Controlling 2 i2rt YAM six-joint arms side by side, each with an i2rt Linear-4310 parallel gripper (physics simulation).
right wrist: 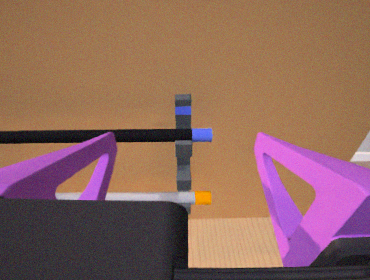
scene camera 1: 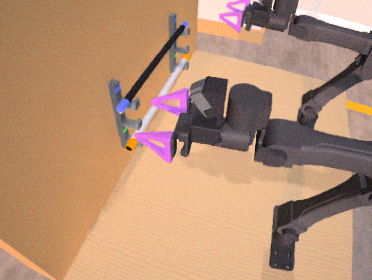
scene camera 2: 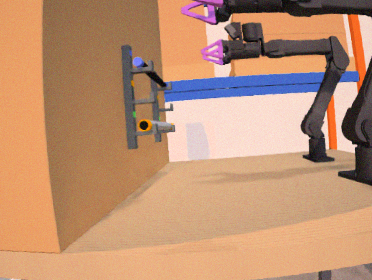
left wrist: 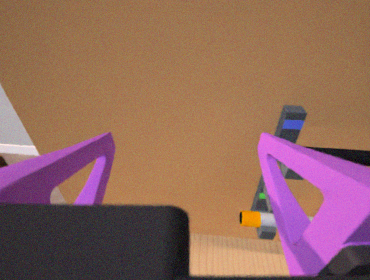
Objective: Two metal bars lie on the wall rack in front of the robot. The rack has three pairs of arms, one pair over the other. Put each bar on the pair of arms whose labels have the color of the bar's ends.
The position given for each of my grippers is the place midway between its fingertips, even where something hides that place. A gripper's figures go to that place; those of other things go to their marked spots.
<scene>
My right gripper (right wrist: 185,140): 13 cm from the lens. A light grey bar (right wrist: 193,197): 39 cm from the lens. A brown wall (right wrist: 292,77) is 35 cm from the lens.
</scene>
